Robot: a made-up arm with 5 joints. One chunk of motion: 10 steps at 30 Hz.
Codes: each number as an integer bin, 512 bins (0 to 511) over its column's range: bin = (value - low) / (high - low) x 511, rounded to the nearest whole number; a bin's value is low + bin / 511 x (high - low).
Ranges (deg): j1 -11..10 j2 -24..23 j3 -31..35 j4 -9..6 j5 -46..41
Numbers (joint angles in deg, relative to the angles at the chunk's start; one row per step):
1: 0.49 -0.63 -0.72 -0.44 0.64
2: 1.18 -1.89 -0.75 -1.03 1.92
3: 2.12 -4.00 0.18 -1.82 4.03
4: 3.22 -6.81 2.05 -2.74 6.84
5: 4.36 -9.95 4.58 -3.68 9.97
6: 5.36 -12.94 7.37 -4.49 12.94
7: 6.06 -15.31 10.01 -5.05 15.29
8: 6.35 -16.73 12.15 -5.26 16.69
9: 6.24 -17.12 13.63 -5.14 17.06
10: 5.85 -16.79 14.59 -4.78 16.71
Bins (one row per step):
1: 280 254 234 292 274
2: 296 240 234 272 281
3: 319 217 241 245 294
4: 346 187 256 213 310
5: 374 153 275 181 329
6: 398 120 297 154 346
7: 415 94 318 135 360
8: 422 79 334 127 368
9: 420 75 346 131 370
10: 410 78 353 144 368

